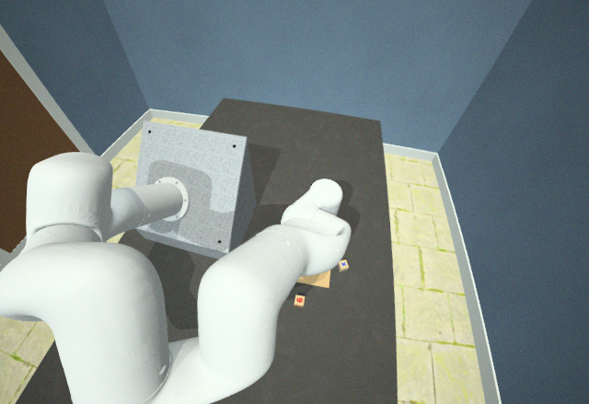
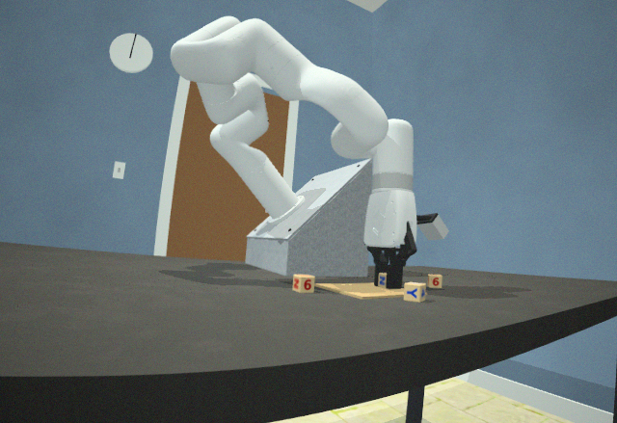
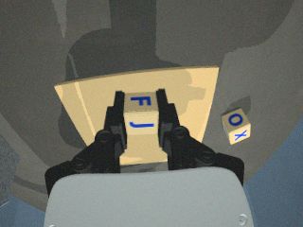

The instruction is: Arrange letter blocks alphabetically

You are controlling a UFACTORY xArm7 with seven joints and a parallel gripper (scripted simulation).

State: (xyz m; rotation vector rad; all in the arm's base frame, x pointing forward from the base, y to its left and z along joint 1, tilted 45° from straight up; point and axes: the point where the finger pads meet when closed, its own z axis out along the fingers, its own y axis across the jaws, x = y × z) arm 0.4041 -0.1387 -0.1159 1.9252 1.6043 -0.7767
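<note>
My hand is 10 mm above the block. From my hand the other things lie so: tan mat: 10 mm behind, 40 mm to the right, 20 mm below.
</note>
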